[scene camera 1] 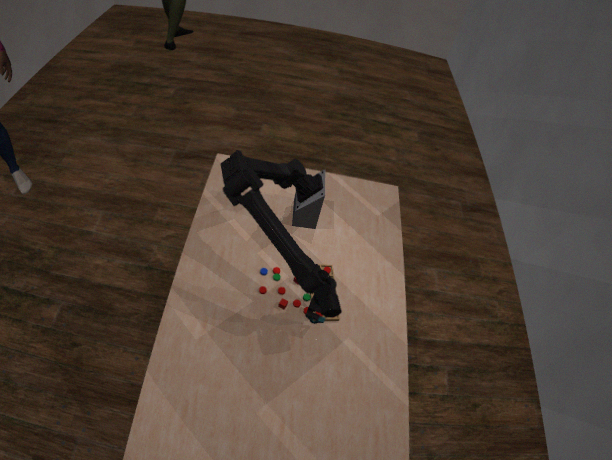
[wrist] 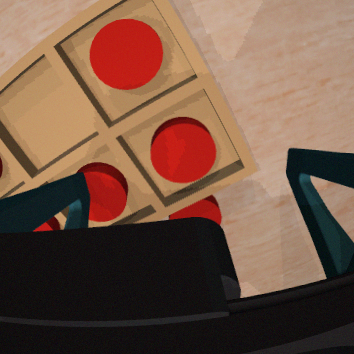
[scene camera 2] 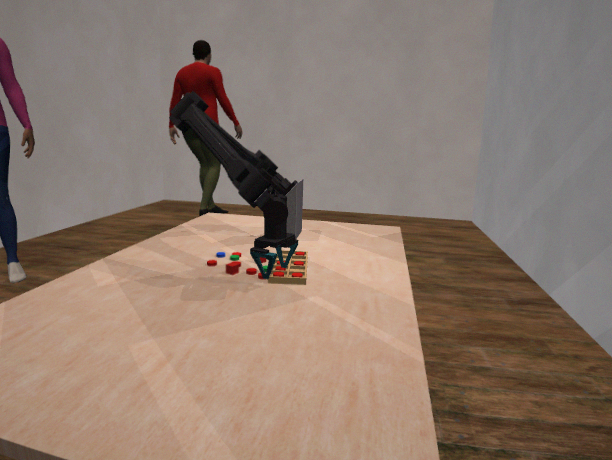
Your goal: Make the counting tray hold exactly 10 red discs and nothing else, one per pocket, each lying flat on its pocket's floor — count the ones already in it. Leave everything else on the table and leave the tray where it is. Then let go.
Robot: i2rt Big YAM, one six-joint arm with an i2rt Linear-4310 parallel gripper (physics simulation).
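The wooden tray (scene camera 1: 332,319) (scene camera 2: 287,281) (wrist: 207,82) holds flat red discs, including two in its end pockets (wrist: 126,54) (wrist: 183,150) and one (wrist: 102,192) partly behind a finger. One pocket (wrist: 52,115) is empty. The arm hides much of the tray in scene camera 1. A loose red disc (scene camera 1: 306,311) (scene camera 2: 262,276) (wrist: 197,214) lies outside, close against the tray's end corner. My gripper (scene camera 1: 316,317) (scene camera 2: 275,271) (wrist: 188,172) is open and empty, low over that corner. Other loose red discs (scene camera 1: 263,290) (scene camera 1: 281,290) (scene camera 1: 297,303) (scene camera 1: 276,270) lie left of the tray.
A green disc (scene camera 1: 307,297) (scene camera 2: 265,268) lies beside the tray. Another green disc (scene camera 1: 277,277) (scene camera 2: 234,258) and a blue disc (scene camera 1: 264,271) (scene camera 2: 220,254) lie farther left. A red cube (scene camera 1: 283,303) (scene camera 2: 232,269) stands among the discs; another red cube (scene camera 1: 296,280) is partly hidden by the arm.
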